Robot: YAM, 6 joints.
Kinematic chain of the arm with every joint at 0, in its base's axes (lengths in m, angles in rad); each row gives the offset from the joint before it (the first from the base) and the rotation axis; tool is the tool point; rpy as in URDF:
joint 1: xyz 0 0 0.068 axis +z
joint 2: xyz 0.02 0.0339 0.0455 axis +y
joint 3: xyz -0.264 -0.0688 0 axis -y
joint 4: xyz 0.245 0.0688 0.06 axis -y
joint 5: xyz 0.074 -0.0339 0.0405 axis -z
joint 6: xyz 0.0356 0 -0.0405 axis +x
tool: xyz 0 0 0 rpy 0 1.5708 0
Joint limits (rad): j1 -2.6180..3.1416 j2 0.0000..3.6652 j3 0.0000..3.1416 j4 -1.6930..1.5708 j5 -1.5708..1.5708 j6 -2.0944..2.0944
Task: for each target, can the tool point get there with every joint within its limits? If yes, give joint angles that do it. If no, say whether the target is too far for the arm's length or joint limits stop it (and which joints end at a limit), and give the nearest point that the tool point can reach.
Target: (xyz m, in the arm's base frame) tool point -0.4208 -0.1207 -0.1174
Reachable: no: joint limits stop it (at a limit: joint 1) | nearest point -0.3857 -0.1816 -0.1174 | short by 0.070 m
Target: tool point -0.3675 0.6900 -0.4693
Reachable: no: too far | nearest point -0.2468 0.4633 -0.2521 | short by 0.336 m
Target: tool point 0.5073 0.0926 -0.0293
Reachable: yes | joints 0.2060 2.7572 1.5907 0.7818 0.3768 -1.1735
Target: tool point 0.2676 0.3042 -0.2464
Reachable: yes | joints 0.8095 3.2304 1.7483 0.3034 -0.4687 0.2346
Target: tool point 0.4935 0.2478 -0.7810
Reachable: no: too far | nearest point 0.3418 0.1716 -0.3547 | short by 0.459 m
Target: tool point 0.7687 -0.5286 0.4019
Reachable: no: too far | nearest point 0.5082 -0.3495 0.3020 | short by 0.332 m
